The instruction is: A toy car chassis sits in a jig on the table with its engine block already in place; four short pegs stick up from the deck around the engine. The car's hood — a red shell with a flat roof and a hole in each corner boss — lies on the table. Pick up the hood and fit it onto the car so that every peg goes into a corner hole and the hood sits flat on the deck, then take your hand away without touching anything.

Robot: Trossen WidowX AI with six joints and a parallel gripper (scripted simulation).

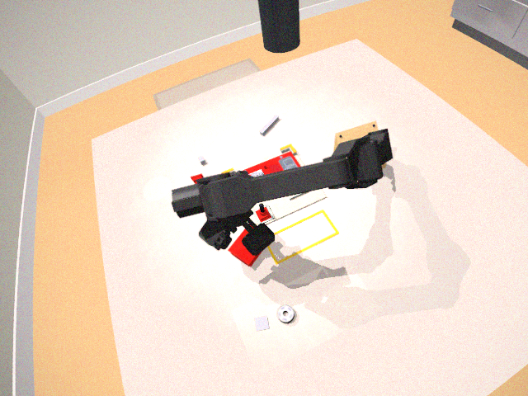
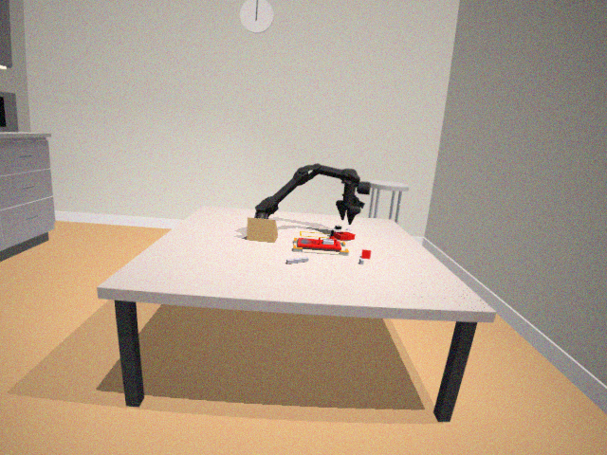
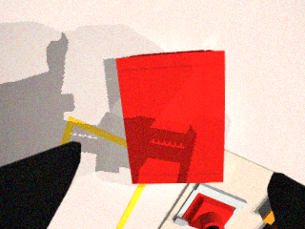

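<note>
My gripper tip is now 70 mm above the red hood. Also, from my gripper tip: grey bar: 400 mm to the right, 250 mm behind, 80 mm below.
</note>
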